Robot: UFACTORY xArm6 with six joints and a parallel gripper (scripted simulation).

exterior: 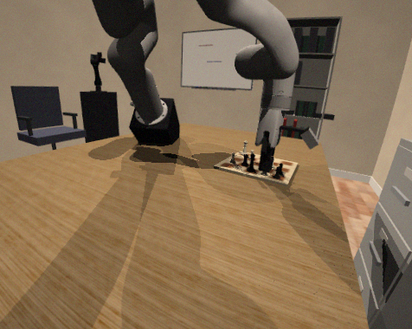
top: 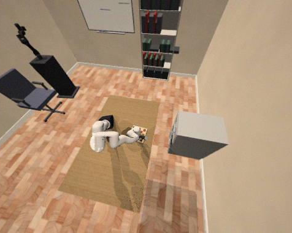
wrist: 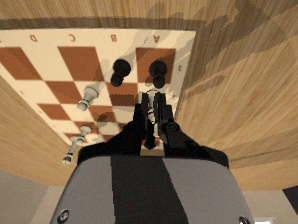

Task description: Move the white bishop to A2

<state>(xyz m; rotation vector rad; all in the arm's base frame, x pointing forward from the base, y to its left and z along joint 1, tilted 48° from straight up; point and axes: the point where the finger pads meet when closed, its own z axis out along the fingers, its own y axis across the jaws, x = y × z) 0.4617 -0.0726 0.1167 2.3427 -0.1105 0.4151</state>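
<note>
Right now my hand is 4 cm past the black piece, 1 cm to the right of it and 1 cm above it. The rest, counted from my hand: white chess piece (17 cm to the left, 8 cm behind, 1 cm below); chessboard (8 cm to the left, 4 cm below, 2 cm behind).
</note>
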